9 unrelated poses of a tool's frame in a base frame.
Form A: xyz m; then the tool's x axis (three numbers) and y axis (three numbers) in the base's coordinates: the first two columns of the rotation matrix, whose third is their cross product.
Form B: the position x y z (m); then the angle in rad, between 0 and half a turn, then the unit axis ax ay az. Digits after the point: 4 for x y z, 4 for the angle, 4 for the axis.
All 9 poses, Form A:
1: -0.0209 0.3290 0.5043 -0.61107 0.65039 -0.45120 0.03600 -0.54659 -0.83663
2: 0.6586 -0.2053 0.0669 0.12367 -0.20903 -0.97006 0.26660 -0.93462 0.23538
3: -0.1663 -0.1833 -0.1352 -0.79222 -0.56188 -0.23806 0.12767 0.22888 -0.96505
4: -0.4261 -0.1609 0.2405 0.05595 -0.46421 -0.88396 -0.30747 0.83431 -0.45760
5: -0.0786 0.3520 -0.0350 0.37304 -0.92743 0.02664 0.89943 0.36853 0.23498
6: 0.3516 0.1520 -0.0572 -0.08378 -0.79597 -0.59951 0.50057 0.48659 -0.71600
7: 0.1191 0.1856 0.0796 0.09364 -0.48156 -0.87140 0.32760 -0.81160 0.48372
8: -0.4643 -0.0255 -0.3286 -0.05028 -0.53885 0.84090 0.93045 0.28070 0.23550
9: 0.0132 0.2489 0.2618 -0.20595 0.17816 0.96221 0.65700 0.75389 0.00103
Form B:
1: -0.0209 0.3290 0.5043 2.7480 -0.4030 -0.4427 0.8010
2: 0.6586 -0.2053 0.0669 2.7802 0.7397 0.0201 -0.6726
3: -0.1663 -0.1833 -0.1352 2.5616 -0.1552 0.7616 -0.6291
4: -0.4261 -0.1609 0.2405 1.6739 -0.3795 0.9218 -0.0788
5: -0.0786 0.3520 -0.0350 1.2062 0.1598 -0.1361 -0.9777
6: 0.3516 0.1520 -0.0572 1.6908 -0.1792 0.7359 -0.6530
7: 0.1191 0.1856 0.0796 2.5289 0.7082 -0.0598 -0.7035
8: -0.4643 -0.0255 -0.3286 1.7124 -0.2822 -0.6080 -0.7421
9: 0.0132 0.2489 0.2618 1.9414 -0.3387 -0.9052 -0.2569
